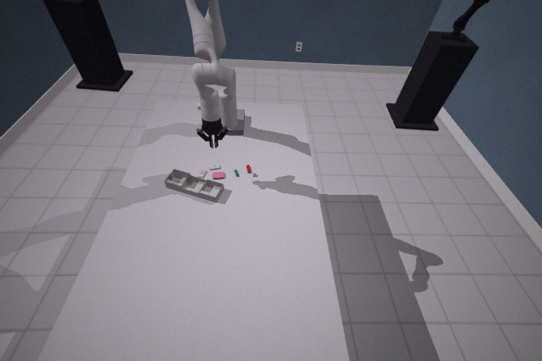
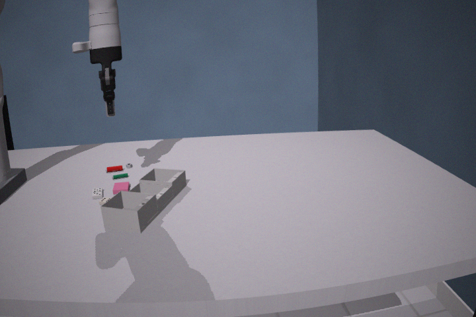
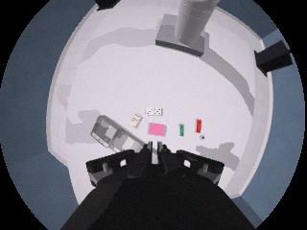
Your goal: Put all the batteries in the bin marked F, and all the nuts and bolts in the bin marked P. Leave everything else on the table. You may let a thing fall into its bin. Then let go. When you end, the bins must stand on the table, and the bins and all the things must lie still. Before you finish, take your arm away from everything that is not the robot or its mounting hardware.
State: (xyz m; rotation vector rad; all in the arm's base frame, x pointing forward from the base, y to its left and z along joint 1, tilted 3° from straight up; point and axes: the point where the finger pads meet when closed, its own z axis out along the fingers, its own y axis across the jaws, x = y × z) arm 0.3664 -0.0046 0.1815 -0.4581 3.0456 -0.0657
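The grey three-part bin lies 9 cm ahead of my hand, 9 cm to the right of it and 18 cm below it. Round my hand: pink block 20 cm below; green battery 2 cm behind, 9 cm to the left, 20 cm below; cream domino-like tile 8 cm to the right, 20 cm below.
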